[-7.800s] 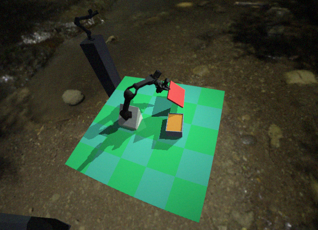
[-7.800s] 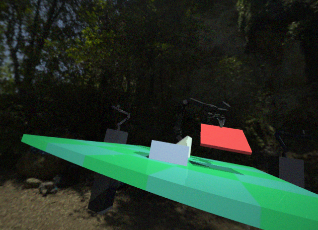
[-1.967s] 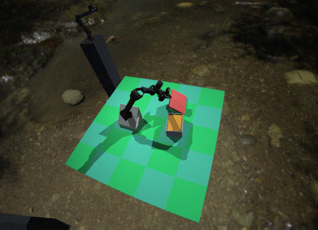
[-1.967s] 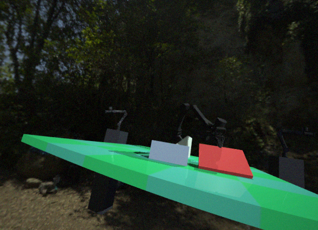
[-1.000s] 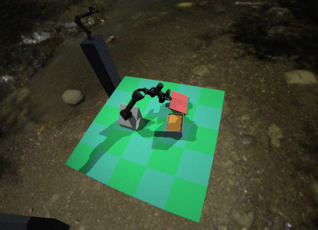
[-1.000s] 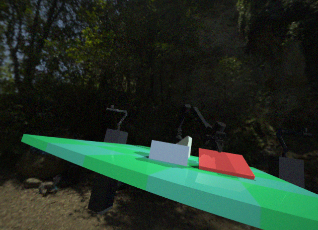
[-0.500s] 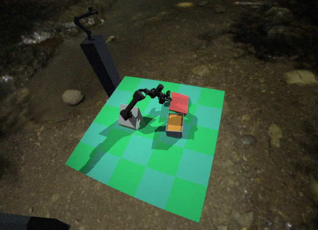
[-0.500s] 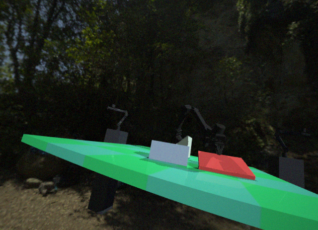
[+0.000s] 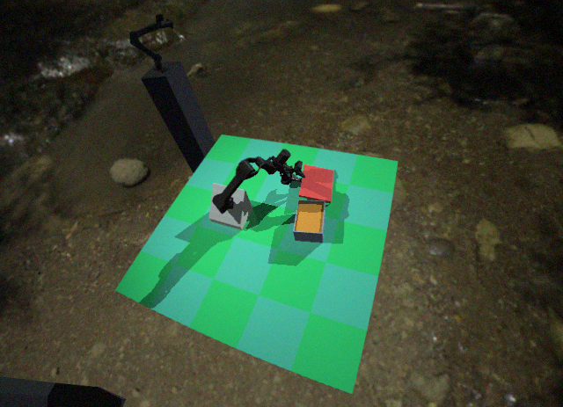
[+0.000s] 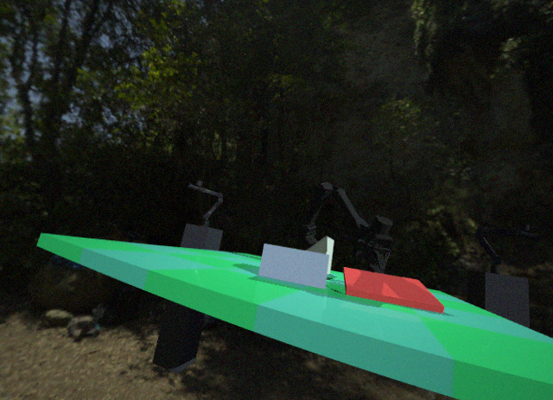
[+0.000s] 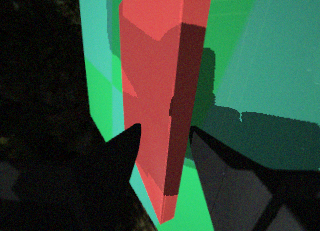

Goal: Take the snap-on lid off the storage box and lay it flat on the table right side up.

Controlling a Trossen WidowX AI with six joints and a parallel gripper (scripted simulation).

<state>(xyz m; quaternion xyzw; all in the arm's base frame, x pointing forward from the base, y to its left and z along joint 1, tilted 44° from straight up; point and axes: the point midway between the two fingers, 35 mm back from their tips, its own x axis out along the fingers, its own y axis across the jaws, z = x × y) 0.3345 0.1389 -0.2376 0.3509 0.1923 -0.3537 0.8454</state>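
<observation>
My gripper tip is 8 cm short of the red lid, 3 cm above it and 1 cm to the right of it. Round my gripper tip: storage box (27 cm to the right, 9 cm ahead, 1 cm below).
</observation>
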